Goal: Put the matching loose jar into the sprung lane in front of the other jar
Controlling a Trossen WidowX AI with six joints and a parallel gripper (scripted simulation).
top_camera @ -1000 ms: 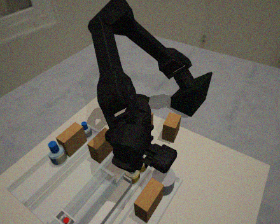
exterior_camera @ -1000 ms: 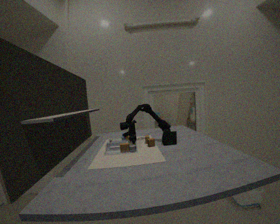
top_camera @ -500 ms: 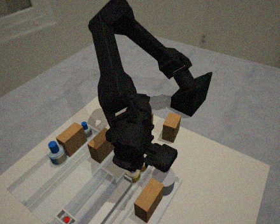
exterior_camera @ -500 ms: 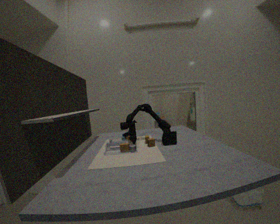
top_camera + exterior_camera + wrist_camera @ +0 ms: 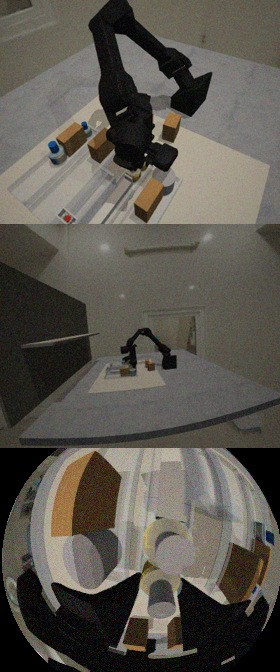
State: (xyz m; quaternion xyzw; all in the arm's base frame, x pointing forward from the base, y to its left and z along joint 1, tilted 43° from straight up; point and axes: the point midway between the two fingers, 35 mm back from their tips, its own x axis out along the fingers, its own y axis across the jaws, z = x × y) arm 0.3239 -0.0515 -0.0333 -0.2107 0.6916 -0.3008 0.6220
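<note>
Now: the grey cylinder 8 cm to the left of my gripper tip and 2 cm ahead of it. From my gripper tip the other things lie so: red button: 22 cm ahead, 6 cm to the right, 4 cm above; then clear lane rack: 14 cm ahead, 4 cm to the right, 1 cm below.
</note>
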